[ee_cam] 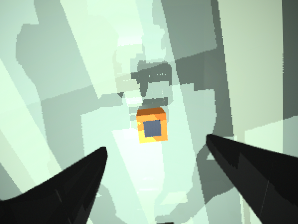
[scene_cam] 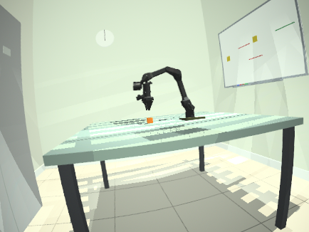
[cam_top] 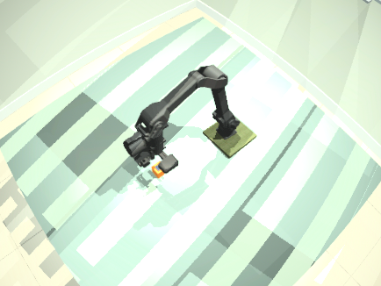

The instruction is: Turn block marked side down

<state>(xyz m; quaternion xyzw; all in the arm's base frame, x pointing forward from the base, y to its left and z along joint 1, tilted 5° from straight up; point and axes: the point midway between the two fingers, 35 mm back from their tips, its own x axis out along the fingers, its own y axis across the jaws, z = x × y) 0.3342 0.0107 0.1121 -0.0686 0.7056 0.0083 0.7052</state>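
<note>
The orange block lies 10 mm behind my gripper tip and 70 mm below it.
</note>
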